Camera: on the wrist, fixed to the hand. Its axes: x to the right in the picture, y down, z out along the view.
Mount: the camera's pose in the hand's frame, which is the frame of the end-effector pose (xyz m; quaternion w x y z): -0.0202 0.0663 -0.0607 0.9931 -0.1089 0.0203 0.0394
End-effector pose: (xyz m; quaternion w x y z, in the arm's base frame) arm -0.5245 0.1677 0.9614 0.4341 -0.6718 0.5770 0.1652
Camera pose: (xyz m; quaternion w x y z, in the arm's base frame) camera -0.6080 0.1363 0.9845 0.3397 -0.6950 0.5903 0.2304
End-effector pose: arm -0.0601 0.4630 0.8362 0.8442 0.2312 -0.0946 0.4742
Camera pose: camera -0.1305 0.5062 0.7954 0.8468 0.1243 -0.1376 0.4986
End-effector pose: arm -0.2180 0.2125 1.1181 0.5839 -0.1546 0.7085 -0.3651
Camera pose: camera -0.2559 0.2914 1.0894 0.5630 -0.1818 0.7612 -0.2655
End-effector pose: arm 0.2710 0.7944 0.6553 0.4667 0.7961 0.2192 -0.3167
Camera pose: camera 0.3177 0.8158 0.7318 0.5582 0.7548 0.2303 -0.2561
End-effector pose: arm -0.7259 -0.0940 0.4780 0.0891 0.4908 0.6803 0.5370
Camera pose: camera -0.7172 -0.1523 0.5488 0.1070 0.4936 0.5996 0.6208
